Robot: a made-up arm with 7 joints.
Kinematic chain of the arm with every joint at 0, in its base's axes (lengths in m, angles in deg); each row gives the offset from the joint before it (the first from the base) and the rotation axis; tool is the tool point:
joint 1: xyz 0 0.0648 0 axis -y
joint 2: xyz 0 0.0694 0 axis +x
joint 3: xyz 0 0 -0.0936 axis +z
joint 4: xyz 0 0 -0.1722 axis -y
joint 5: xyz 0 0 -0.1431 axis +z
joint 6: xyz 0 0 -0.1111 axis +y
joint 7: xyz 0 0 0 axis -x
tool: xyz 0 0 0
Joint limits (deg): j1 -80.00..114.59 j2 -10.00..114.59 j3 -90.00..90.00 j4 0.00..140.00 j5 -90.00..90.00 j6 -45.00..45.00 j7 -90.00..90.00
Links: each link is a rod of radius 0.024 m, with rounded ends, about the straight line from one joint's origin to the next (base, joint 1, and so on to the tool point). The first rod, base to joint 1, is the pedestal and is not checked.
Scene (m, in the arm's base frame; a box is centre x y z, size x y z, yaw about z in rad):
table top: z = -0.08
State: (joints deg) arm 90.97 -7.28 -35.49 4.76 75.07 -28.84 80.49
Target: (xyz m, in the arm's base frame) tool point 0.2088 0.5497 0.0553
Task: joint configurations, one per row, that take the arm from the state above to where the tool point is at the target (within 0.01 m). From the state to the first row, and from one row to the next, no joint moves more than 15 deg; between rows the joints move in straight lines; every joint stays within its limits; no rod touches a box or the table.
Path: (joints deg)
1: 87.89 6.20 -37.71 11.44 75.07 -28.84 80.49
2: 84.81 19.69 -39.93 18.13 75.07 -28.84 80.49
3: 81.74 33.17 -42.16 24.81 75.07 -28.84 80.49
4: 78.66 46.65 -44.38 31.50 75.07 -28.84 80.49
5: 75.58 60.14 -46.60 38.18 75.07 -28.84 80.49
6: 72.50 73.62 -48.82 44.87 75.07 -28.84 80.49
7: 69.42 87.10 -51.05 51.55 75.07 -28.84 80.49

